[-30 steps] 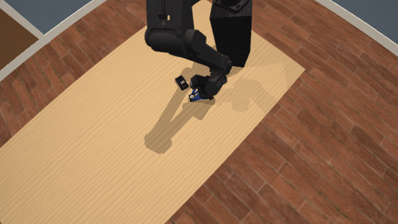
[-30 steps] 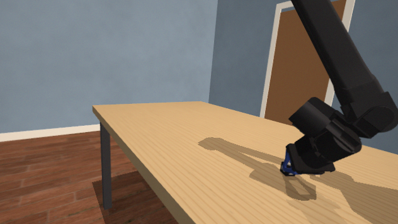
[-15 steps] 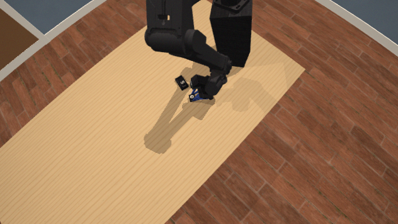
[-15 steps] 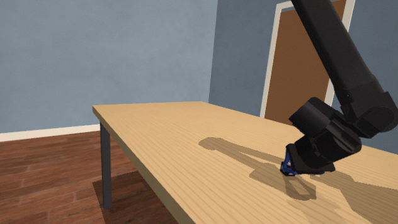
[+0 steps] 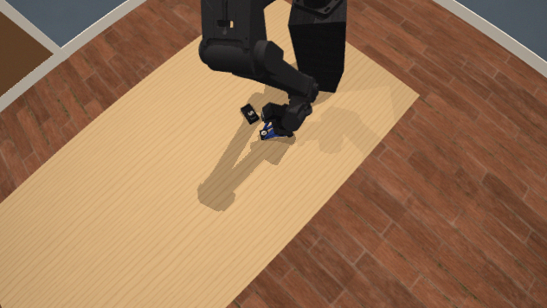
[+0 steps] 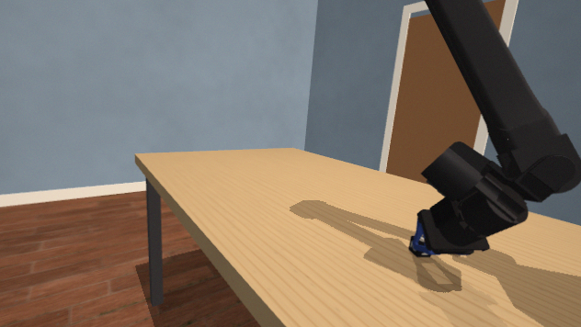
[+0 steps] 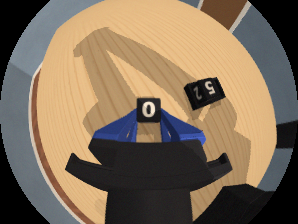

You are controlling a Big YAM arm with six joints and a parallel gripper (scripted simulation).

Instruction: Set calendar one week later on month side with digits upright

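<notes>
My gripper is now 20 mm past the black cube and 90 mm to the left of it. From my hand the other things lie so: black tray 30 mm behind, 110 mm to the right, 10 mm below; black date cube 10 mm ahead, 10 mm below.
</notes>
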